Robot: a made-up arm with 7 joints. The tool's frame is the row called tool. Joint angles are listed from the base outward. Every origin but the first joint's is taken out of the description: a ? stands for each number. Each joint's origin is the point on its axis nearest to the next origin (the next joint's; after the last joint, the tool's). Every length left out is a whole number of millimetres.
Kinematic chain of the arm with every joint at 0, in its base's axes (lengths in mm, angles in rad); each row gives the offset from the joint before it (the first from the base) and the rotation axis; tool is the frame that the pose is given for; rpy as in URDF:
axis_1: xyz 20 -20 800 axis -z
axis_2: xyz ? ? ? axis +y
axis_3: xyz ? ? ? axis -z
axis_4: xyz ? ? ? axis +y
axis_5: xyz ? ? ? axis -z
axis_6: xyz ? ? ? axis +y
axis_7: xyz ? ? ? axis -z
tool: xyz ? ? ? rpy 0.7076 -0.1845 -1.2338
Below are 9 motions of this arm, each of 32 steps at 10 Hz.
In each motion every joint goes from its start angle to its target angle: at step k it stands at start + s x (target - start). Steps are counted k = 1, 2, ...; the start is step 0. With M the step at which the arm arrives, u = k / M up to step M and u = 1 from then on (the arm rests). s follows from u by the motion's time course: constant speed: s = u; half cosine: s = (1 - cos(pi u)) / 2; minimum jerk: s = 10 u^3 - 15 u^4 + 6 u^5.
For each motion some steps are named. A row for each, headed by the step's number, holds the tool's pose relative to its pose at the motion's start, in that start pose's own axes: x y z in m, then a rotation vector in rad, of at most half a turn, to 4 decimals.
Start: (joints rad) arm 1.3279 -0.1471 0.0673 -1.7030 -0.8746 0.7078 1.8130
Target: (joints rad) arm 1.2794 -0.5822 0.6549 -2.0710 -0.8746 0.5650 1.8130
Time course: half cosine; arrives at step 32
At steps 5, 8, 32:
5: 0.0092 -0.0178 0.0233 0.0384 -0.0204 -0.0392
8: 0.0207 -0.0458 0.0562 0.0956 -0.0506 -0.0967
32: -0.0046 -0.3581 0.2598 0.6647 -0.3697 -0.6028

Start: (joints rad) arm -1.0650 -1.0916 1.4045 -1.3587 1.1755 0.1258 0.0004
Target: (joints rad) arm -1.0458 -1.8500 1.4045 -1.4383 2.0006 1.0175 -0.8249
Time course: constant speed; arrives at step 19
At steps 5, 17, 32:
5: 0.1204 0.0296 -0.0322 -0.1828 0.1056 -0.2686
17: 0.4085 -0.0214 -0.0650 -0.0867 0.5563 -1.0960
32: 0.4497 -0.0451 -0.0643 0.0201 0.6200 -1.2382

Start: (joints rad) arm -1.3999 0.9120 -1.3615 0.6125 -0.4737 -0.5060 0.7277
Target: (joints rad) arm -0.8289 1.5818 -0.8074 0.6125 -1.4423 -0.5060 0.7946
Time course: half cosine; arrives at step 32
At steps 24, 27, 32:
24: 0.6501 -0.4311 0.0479 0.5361 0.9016 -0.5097
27: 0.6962 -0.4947 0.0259 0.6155 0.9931 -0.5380
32: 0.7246 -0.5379 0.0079 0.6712 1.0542 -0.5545

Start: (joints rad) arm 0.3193 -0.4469 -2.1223 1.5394 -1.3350 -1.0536 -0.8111
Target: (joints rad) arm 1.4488 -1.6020 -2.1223 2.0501 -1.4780 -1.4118 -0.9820
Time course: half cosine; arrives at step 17
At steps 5, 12, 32:
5: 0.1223 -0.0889 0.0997 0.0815 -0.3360 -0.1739
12: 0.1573 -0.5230 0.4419 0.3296 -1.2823 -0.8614
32: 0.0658 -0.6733 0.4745 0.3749 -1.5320 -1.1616

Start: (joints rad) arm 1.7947 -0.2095 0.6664 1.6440 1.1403 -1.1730 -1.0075
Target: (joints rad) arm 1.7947 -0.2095 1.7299 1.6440 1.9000 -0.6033 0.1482
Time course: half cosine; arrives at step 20
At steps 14, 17, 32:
14: -0.0119 -0.3839 -0.2295 -1.3582 0.0144 -1.2412
17: -0.0646 -0.4551 -0.2590 -1.7156 0.0256 -1.3002
32: -0.0867 -0.4787 -0.2675 -1.8488 0.0300 -1.2999

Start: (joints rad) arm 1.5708 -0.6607 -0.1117 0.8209 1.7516 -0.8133 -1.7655
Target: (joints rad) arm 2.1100 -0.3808 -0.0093 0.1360 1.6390 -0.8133 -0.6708
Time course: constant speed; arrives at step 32
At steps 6, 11, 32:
6: 0.0090 -0.0041 0.0227 -0.0594 -0.1647 -0.2636
11: 0.0136 -0.0064 0.0421 -0.1200 -0.3090 -0.4796
32: 0.0004 0.0097 0.1253 -0.4502 -1.0062 -1.3161

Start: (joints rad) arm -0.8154 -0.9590 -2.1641 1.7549 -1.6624 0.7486 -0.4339
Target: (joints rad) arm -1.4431 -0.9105 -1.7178 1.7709 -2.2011 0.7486 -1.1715
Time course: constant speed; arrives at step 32
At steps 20, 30, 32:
20: -0.0267 0.0456 -0.1580 -0.2404 0.1612 0.4896
30: -0.0265 0.0528 -0.2442 -0.4337 0.3276 0.6877
32: -0.0255 0.0529 -0.2615 -0.4760 0.3690 0.7216

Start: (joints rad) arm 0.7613 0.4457 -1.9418 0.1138 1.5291 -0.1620 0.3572
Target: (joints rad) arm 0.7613 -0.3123 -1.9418 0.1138 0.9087 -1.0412 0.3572
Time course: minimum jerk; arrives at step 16
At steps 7, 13, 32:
7: -0.1085 -0.1867 0.2055 0.6218 0.0399 0.1417
13: -0.2774 -0.5505 0.3569 1.4612 0.2121 0.4156
32: -0.2913 -0.5838 0.3606 1.5265 0.2353 0.4434

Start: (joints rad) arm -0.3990 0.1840 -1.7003 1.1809 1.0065 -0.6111 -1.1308
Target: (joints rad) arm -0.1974 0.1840 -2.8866 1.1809 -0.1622 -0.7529 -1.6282
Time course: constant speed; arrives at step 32
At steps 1, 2, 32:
1: -0.0119 0.0089 0.0039 0.0296 0.0175 0.0626
2: -0.0241 0.0174 0.0077 0.0582 0.0356 0.1255
32: -0.4126 0.0918 0.0606 0.5213 0.9006 2.0107

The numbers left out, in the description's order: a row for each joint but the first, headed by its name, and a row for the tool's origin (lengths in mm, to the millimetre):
axis_2: 20 -30 0
axis_3: -10 0 420
axis_4: -10 0 0
axis_5: 0 0 480
axis_6: 20 -10 0
axis_7: 0 0 50
tool: 20 30 0

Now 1 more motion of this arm.
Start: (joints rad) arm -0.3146 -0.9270 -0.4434 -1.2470 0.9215 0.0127 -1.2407
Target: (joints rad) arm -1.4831 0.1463 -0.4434 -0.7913 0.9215 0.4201 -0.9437
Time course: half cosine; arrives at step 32
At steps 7, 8, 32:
7: 0.1380 -0.0655 -0.0314 -0.0393 0.0805 -0.2460
8: 0.1759 -0.0898 -0.0427 -0.0496 0.1080 -0.3163
32: 0.3515 -0.8780 -0.7721 -0.2751 1.5053 -1.5900

